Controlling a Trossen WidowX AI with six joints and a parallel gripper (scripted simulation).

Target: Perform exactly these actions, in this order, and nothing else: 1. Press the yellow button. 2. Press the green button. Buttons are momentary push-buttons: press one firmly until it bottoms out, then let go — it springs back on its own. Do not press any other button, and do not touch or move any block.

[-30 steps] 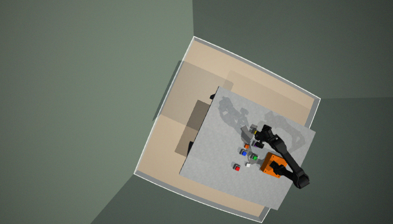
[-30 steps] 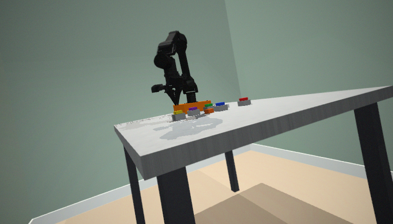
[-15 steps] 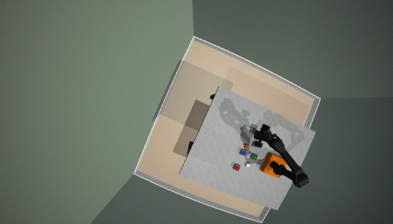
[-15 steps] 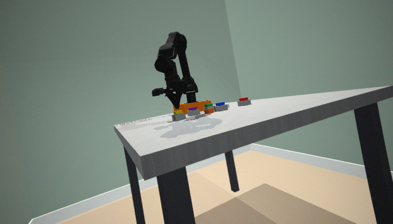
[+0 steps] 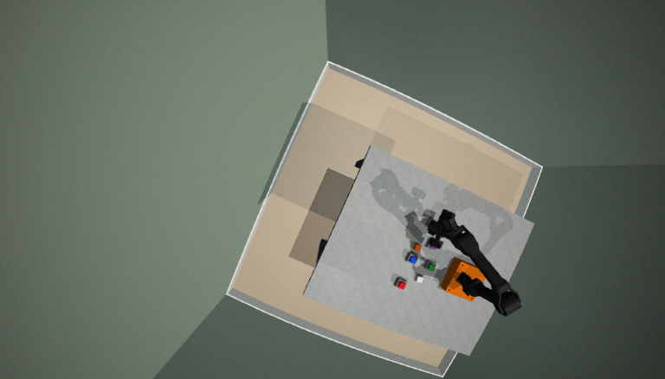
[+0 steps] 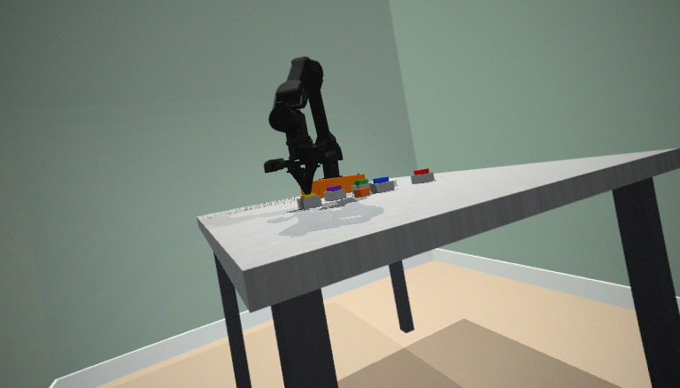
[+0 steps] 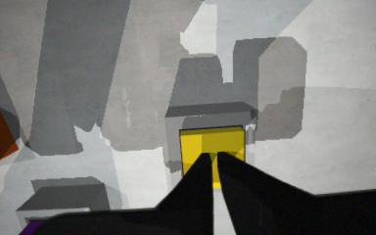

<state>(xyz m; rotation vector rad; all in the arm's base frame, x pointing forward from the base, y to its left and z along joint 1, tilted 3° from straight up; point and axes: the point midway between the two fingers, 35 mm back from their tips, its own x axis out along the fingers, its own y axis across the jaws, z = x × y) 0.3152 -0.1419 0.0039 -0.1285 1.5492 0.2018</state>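
My gripper tip is now 1 cm above the yellow button. The rest, counted from my gripper tip: blue button (3 cm behind, 21 cm to the left); then small orange block (2 cm behind, 15 cm to the left, 2 cm below); then purple button (7 cm behind, 9 cm to the left).
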